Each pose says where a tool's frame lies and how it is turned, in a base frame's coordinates. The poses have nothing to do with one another.
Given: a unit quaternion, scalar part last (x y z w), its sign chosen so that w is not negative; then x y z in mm.
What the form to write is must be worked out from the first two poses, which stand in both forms.
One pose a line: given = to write
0.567, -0.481, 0.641, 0.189, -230, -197, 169 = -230, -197, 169, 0.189, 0.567, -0.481, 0.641
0.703, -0.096, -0.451, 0.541, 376, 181, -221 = 376, 181, -221, 0.541, 0.703, -0.096, -0.451
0.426, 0.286, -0.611, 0.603, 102, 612, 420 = 102, 612, 420, 0.603, 0.426, 0.286, -0.611
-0.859, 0.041, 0.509, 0.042, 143, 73, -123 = 143, 73, -123, 0.042, -0.859, 0.041, 0.509
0.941, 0.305, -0.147, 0.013, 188, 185, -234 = 188, 185, -234, 0.013, 0.941, 0.305, -0.147
